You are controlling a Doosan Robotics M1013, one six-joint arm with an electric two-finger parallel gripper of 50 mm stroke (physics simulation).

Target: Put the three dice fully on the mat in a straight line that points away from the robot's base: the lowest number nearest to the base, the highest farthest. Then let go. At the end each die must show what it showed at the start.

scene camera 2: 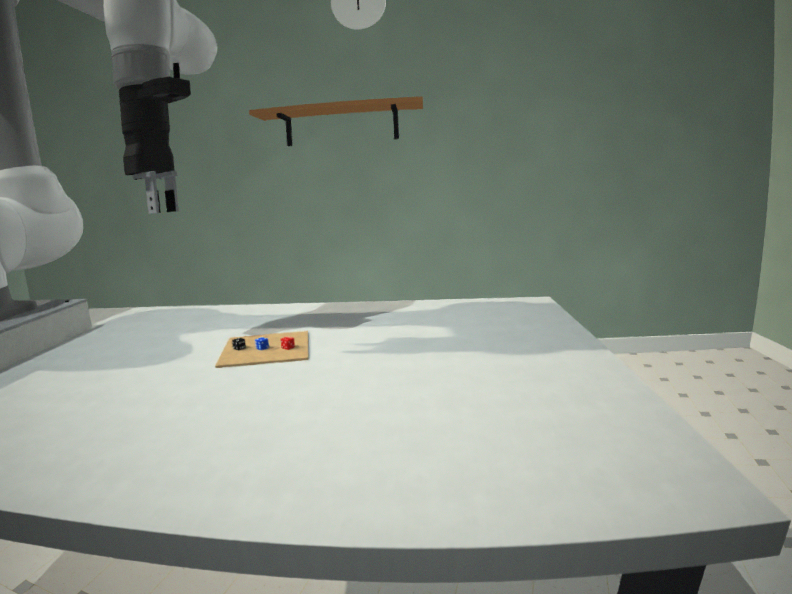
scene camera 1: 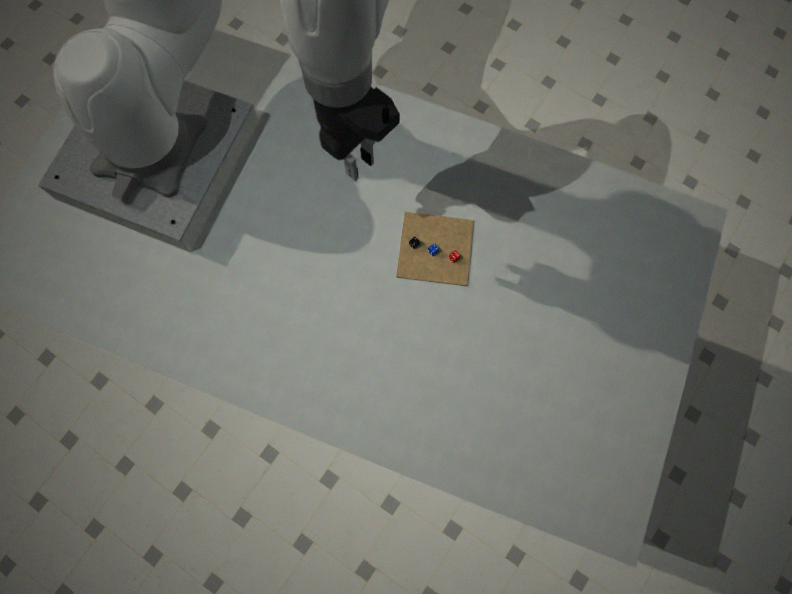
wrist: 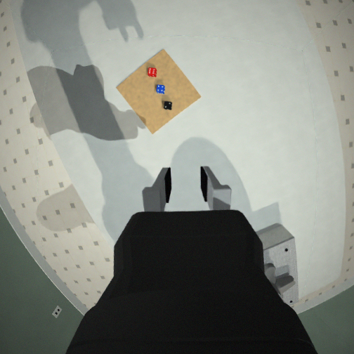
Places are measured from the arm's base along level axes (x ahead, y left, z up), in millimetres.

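Pixels of known places: gripper, fingertip midpoint: (scene camera 2: pixel 163 212) (scene camera 1: pixel 359 168); arm's base, origin of the base link: (scene camera 1: pixel 150 147).
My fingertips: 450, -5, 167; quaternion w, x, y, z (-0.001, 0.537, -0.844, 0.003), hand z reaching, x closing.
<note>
Ahead of a thing's pixels: the offset from my fingertips to its top centre, as dx, dy, dz. Level surfaces: height alone.
A black die {+108, -14, -212} (scene camera 1: pixel 414 242) (scene camera 2: pixel 238 343) (wrist: pixel 168 105), a blue die {+148, -17, -212} (scene camera 1: pixel 433 250) (scene camera 2: pixel 262 343) (wrist: pixel 160 89) and a red die {+191, -18, -212} (scene camera 1: pixel 454 256) (scene camera 2: pixel 287 343) (wrist: pixel 152 72) sit apart on the tan mat {+150, -9, -228} (scene camera 1: pixel 435 276) (scene camera 2: pixel 294 354) (wrist: pixel 187 95). They form a nearly straight row leading away from the base, black nearest and red farthest. In the wrist view the red top seems to show six pips and the blue top four; the black top is too small to read surely, perhaps two. My gripper (scene camera 1: pixel 359 163) (scene camera 2: pixel 161 203) (wrist: pixel 185 177) is open and empty, high above the table on the base side of the mat.
The robot's base plate (scene camera 1: pixel 143 204) (wrist: pixel 280 237) stands on the table {dz -233} (scene camera 1: pixel 383 383) (scene camera 2: pixel 396 447). Arm shadows fall across the table and touch one corner of the mat. A wooden shelf (scene camera 2: pixel 339 107) hangs on the back wall.
</note>
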